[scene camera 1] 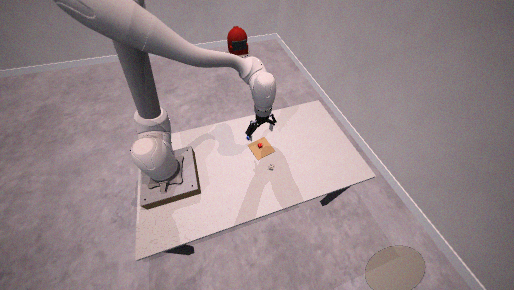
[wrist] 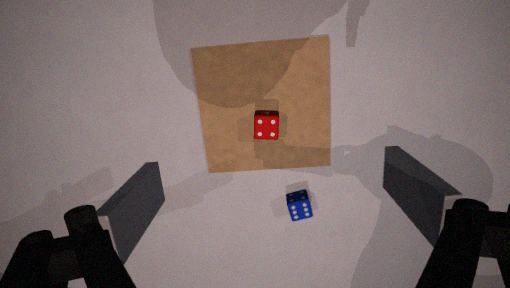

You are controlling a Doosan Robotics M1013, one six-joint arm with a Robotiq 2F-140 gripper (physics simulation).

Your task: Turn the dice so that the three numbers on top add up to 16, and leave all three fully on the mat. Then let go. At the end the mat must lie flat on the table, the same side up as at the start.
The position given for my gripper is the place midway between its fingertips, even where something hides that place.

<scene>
In view: my gripper (wrist: 271, 174), a tan mat (wrist: 292, 76) and a red die (wrist: 266, 123).
</scene>
